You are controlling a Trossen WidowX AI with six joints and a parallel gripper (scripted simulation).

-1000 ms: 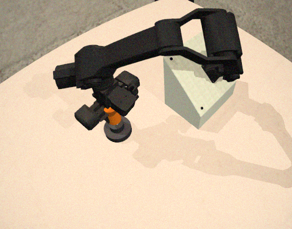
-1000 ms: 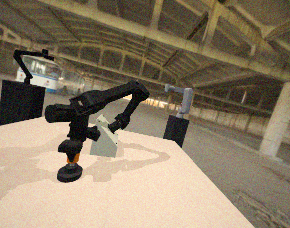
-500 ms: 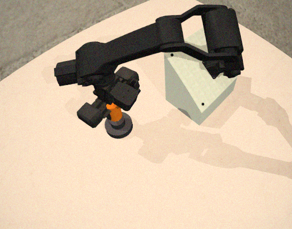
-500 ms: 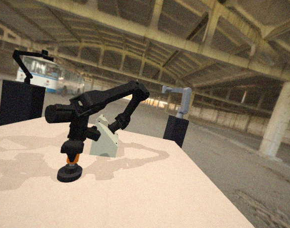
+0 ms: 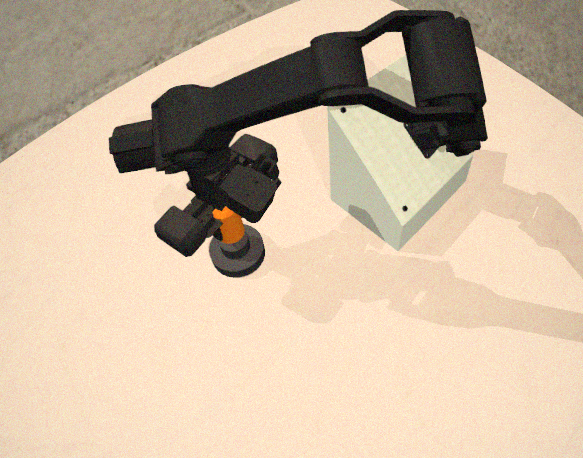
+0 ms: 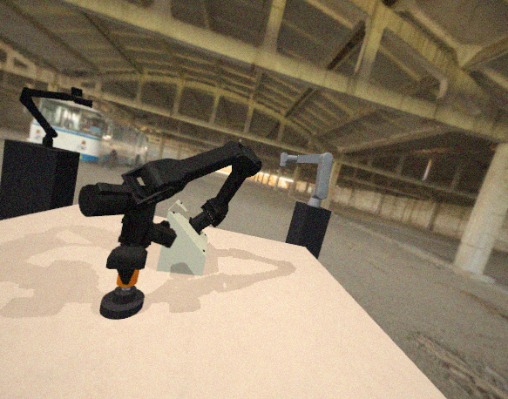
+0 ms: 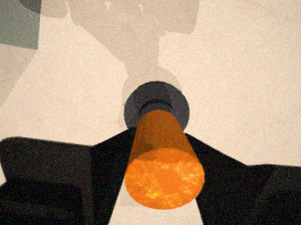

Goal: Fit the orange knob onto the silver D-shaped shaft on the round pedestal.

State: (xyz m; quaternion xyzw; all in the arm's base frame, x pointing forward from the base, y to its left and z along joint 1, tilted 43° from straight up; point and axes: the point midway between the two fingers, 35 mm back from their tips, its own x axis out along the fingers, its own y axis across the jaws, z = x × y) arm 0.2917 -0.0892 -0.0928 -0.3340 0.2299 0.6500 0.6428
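Right now my gripper tip is 3 cm below the orange knob. Also, from my gripper tip: dark round pedestal (4 cm below).
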